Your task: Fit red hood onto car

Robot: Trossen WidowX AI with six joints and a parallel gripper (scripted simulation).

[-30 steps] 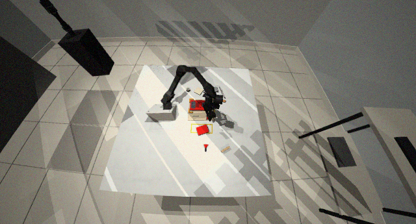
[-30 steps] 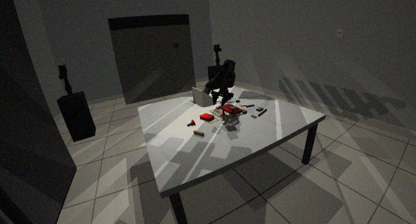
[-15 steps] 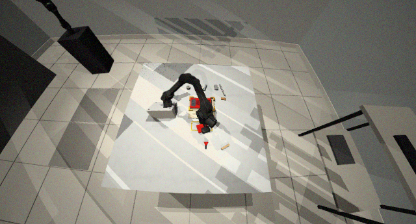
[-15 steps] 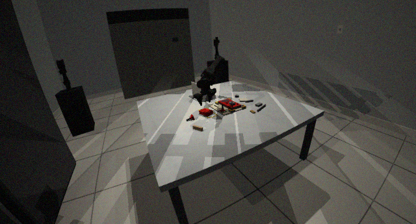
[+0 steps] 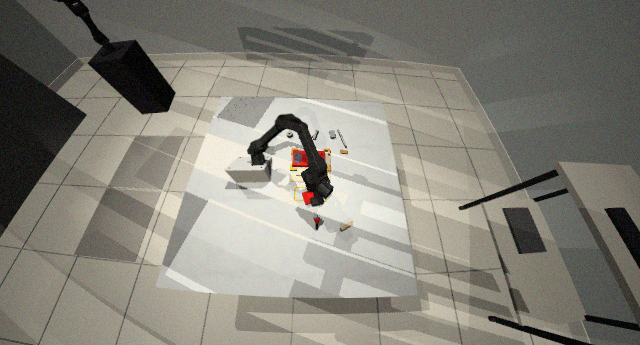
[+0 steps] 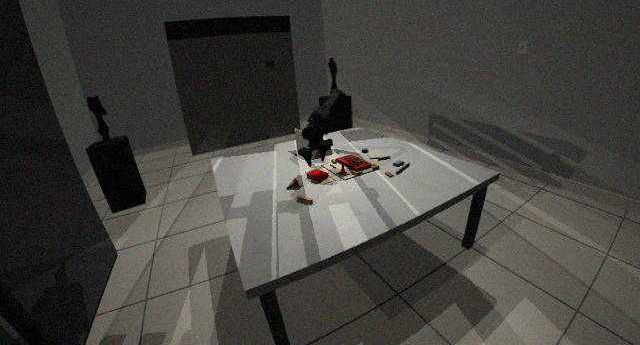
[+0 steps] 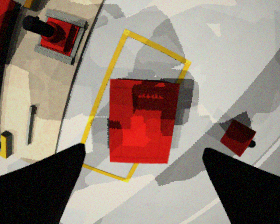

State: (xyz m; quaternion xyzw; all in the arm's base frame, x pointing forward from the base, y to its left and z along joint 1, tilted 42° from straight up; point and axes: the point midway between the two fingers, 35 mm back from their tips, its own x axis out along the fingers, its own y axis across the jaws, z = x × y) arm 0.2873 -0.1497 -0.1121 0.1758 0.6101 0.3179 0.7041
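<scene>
My gripper tip is 6 cm above the red hood. The rest, counted from my gripper tip: wooden block 18 cm to the right, 17 cm ahead, 6 cm below; then tan jig 22 cm to the left, 7 cm below, 2 cm ahead.
</scene>
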